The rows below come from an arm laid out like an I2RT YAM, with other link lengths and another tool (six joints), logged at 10 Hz.
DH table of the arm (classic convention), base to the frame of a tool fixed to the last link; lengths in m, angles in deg. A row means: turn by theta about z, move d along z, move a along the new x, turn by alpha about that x. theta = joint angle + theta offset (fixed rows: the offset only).
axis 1: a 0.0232; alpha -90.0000; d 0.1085; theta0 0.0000
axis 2: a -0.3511; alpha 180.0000; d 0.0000; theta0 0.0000
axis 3: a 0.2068; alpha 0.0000; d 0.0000; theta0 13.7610
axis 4: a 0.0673; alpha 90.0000; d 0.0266; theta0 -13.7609
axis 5: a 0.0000; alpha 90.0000; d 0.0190; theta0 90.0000
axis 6: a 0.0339; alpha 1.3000; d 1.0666; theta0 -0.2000
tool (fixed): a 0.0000; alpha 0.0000; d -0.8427; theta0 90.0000
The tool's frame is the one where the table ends.
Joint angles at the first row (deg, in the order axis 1, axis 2, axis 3, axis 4, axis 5, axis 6):
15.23, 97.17, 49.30, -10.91, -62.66, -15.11
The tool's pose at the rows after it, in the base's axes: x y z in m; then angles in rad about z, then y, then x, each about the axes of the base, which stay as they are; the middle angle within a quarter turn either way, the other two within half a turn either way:
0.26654, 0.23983, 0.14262, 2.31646, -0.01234, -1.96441
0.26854, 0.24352, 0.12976, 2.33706, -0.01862, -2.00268
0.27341, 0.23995, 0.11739, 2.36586, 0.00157, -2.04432
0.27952, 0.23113, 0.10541, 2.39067, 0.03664, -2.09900
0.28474, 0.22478, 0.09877, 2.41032, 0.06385, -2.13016
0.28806, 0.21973, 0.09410, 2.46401, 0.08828, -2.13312
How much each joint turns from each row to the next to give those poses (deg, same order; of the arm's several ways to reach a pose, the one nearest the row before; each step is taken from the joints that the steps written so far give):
1.13, 2.00, 0.19, 0.74, 0.12, 1.92
1.50, 1.57, 0.34, 0.43, 2.34, 1.16
0.35, 0.84, -0.41, 1.02, 2.75, 1.69
-0.08, 0.19, -0.55, 0.50, 3.66, 1.21
-0.25, 0.09, -0.41, 0.72, 2.20, 1.13
-0.85, 0.30, -1.17, 2.24, 0.43, 3.22

